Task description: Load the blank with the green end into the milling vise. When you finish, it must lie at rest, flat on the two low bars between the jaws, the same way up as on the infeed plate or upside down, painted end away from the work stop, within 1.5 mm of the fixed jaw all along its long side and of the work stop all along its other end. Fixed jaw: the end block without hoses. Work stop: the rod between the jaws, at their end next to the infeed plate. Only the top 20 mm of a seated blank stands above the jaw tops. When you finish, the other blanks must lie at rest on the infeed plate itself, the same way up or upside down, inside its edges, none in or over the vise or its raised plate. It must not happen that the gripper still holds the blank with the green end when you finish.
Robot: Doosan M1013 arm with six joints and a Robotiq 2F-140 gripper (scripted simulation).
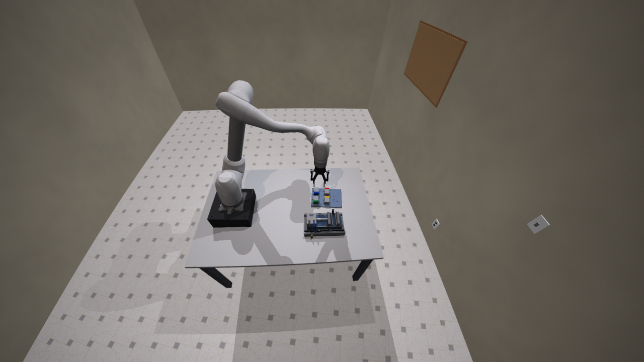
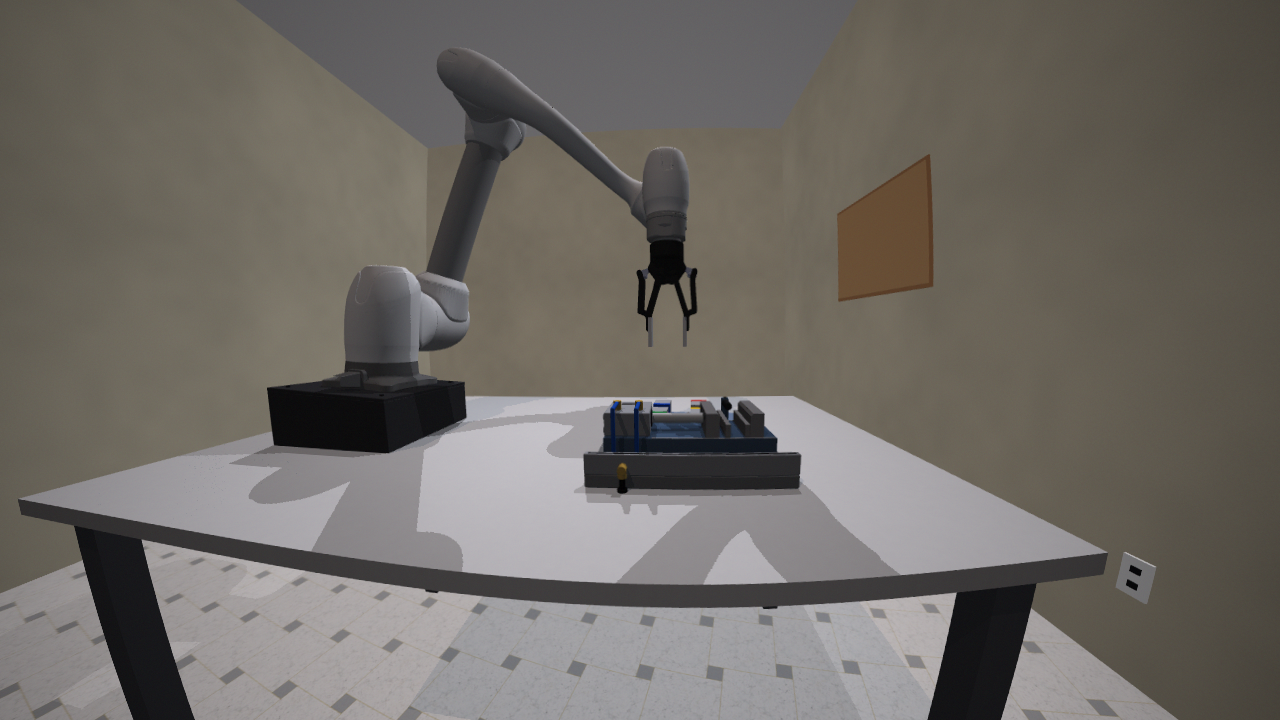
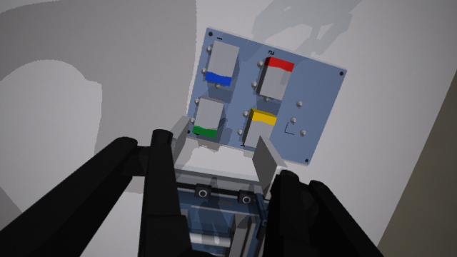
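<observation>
My gripper is now 19 cm above the green-ended blank, 2 cm to the left of it and 2 cm past it. The rest, counted from my hand: blue-ended blank: 19 cm below, 7 cm to the left, 1 cm behind; blank with yellow end: 19 cm below, 7 cm ahead, 2 cm to the right; blank with red end: 19 cm below, 8 cm ahead, 6 cm to the left.
</observation>
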